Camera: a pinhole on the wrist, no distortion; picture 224 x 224 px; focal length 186.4 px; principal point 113.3 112.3 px. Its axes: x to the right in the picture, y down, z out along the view. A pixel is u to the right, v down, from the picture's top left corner.
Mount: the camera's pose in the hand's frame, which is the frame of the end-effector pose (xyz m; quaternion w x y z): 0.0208 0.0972 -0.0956 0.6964 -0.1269 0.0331 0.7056
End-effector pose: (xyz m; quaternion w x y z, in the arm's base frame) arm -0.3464 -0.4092 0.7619 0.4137 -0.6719 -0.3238 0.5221
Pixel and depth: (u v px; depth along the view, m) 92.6 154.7 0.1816
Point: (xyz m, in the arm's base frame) -0.4334 -0.4829 0.6677
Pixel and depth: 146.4 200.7 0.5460
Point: -0.7856 -0.7318 0.5793
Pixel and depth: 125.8 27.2 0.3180
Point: -0.5344 -0.3404 0.5108
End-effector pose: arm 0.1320 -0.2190 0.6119 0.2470 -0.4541 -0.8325 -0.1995
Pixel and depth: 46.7 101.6 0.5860
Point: 0.0447 0.0682 0.1837
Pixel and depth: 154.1 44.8 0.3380
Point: 0.2459 0.0991 0.5127
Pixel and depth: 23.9 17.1 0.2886
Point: 0.0450 0.0109 0.5048
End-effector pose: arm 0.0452 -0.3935 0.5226 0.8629 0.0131 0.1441 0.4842
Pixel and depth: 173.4 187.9 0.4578
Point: -0.2701 -0.3681 0.9072
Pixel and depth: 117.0 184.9 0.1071
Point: -0.0728 -0.3577 0.5524
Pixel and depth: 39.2 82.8 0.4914
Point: 0.1584 -0.3059 0.9329
